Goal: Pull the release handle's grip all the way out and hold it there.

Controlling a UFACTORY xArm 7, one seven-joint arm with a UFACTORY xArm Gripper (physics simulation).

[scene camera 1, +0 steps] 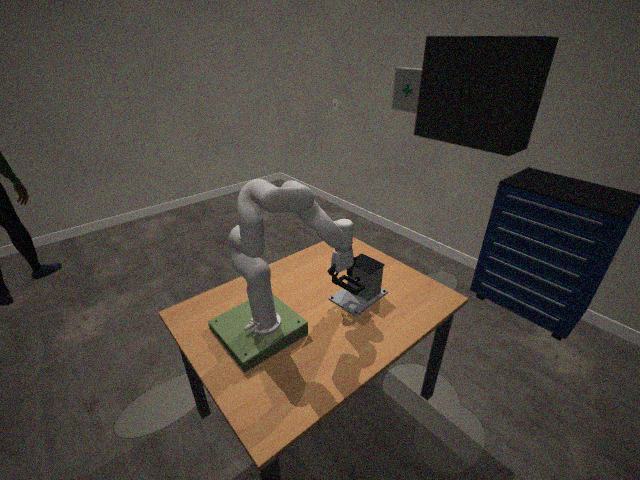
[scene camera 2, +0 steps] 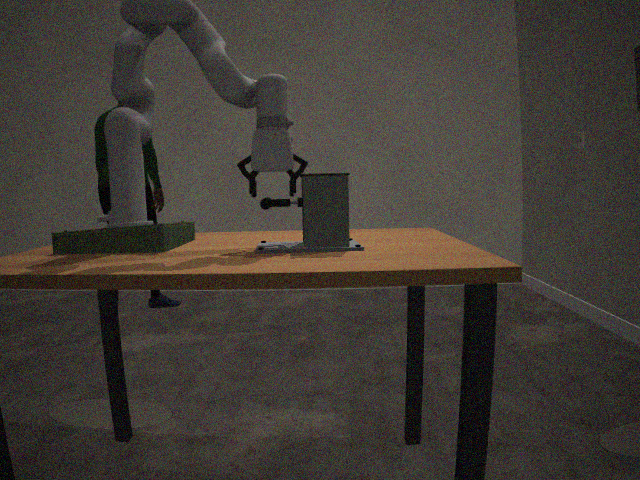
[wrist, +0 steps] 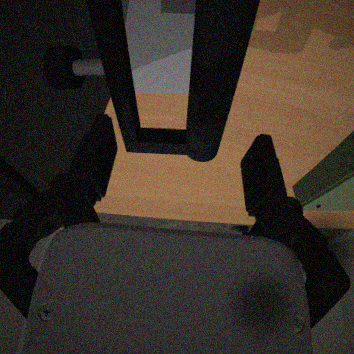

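Note:
The release handle is a black rectangular loop whose thick round grip bar (scene camera 1: 345,284) (scene camera 2: 265,203) (wrist: 215,75) forms the side away from the dark box housing (scene camera 1: 373,281) (scene camera 2: 325,210). A short stretch of grey rod (scene camera 2: 294,202) (wrist: 89,67) shows between the loop and the housing's black collar. The housing stands on a grey baseplate (scene camera 1: 356,305) (scene camera 2: 281,246) (wrist: 160,77). My gripper (scene camera 1: 345,273) (scene camera 2: 272,194) (wrist: 182,138) is open and empty, pointing down. Its tips are slightly above the handle in scene camera 2, one outward of the grip, the other near the housing.
The wooden table (scene camera 1: 232,408) (scene camera 2: 413,258) (wrist: 175,195) carries the green base block (scene camera 1: 258,343) (scene camera 2: 103,240) (wrist: 332,192) under the arm. A blue drawer cabinet (scene camera 1: 547,253) and a black wall box (scene camera 1: 483,93) are at the right. A person (scene camera 1: 18,227) (scene camera 2: 101,170) stands beyond the table.

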